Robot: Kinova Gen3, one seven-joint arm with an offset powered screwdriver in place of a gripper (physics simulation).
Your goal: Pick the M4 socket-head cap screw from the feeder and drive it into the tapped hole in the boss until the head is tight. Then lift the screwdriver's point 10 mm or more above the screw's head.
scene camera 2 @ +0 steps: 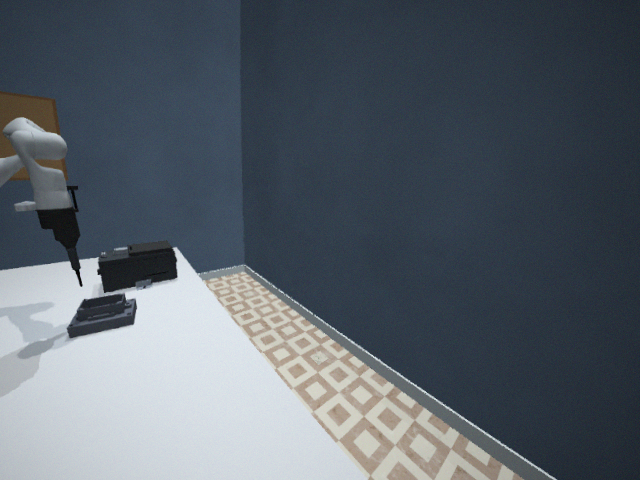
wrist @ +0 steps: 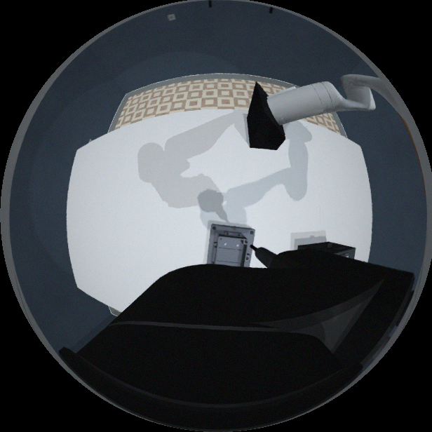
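Note:
My screwdriver (scene camera 2: 80, 284) (wrist: 252, 246) points down in scene camera 2, its thin bit raised above the table behind the dark grey fixture. The fixture (scene camera 2: 103, 323) (wrist: 231, 250) is a flat base with a raised rectangular housing. In the wrist view the bit's point shows by the housing's right edge, apart from it in scene camera 2. The black box-shaped feeder (scene camera 2: 138, 271) (wrist: 327, 246) stands behind the fixture in scene camera 2 and is partly hidden by the tool body in the wrist view. The M4 screw and the tapped hole are too small to make out; whether the bit carries a screw cannot be told.
The white table (scene camera 2: 170, 382) (wrist: 115, 215) bears the fixture and feeder. A small grey piece (scene camera 2: 143, 283) sits at the feeder's foot. The pale arm (scene camera 2: 49, 180) (wrist: 305, 102) rises at the left in scene camera 2. A brown board (scene camera 2: 31, 118) hangs on the wall.

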